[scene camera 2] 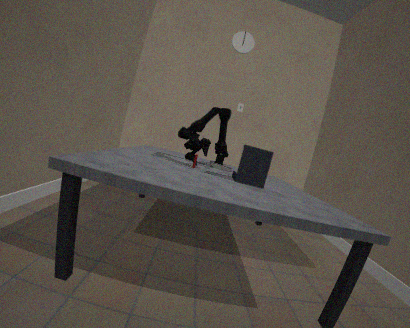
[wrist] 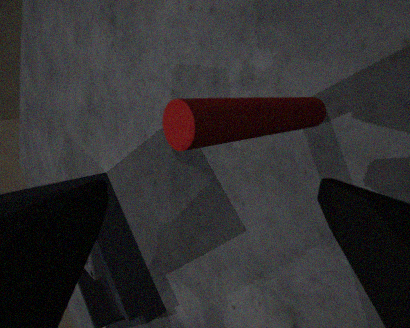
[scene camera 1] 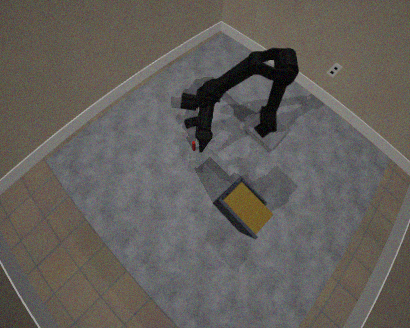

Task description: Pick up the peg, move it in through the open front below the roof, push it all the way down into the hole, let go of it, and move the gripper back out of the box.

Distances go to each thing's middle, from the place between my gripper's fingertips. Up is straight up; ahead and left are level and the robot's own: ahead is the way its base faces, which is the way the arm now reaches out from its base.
Labels:
Right now the box (scene camera 1: 236,221) is 29 cm to the left of my hand, 5 cm above it and 1 cm ahead of it. Also, from my hand: yellow roof (scene camera 1: 241,200) (29 cm to the left, 15 cm above, 4 cm ahead).

